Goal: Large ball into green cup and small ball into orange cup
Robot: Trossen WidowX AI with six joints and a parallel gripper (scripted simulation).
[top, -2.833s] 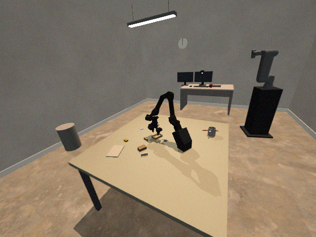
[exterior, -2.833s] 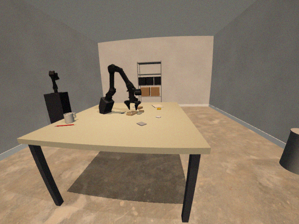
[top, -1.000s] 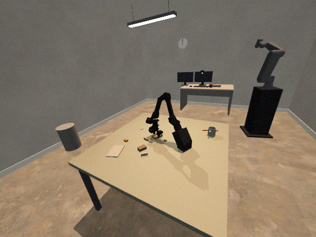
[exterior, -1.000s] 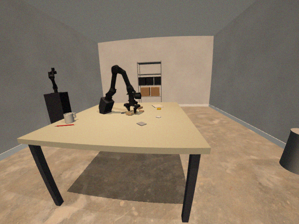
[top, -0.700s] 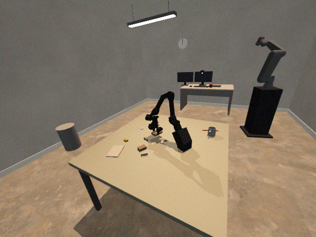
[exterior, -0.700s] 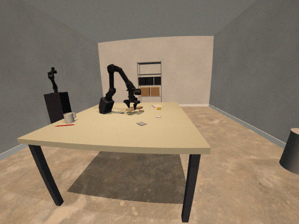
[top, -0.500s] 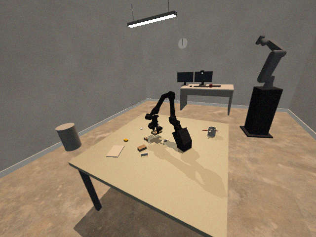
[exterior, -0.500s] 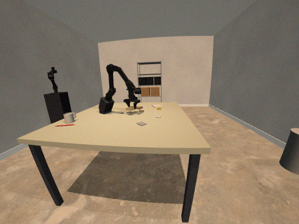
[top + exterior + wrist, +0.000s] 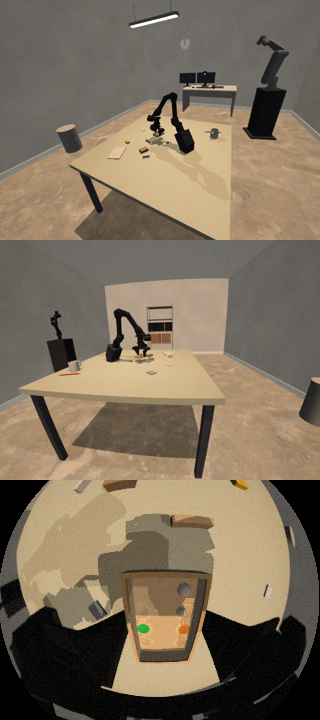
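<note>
Right now the wooden puzzle is 10 mm behind my hand, 10 mm to the right of it and 30 mm below it. Round my hand: flat wooden piece: 100 mm ahead, 60 mm to the left, 80 mm below; then yellow block: 320 mm ahead, 110 mm to the left, 80 mm below; then brown block: 90 mm ahead, 220 mm to the left, 80 mm below.
</note>
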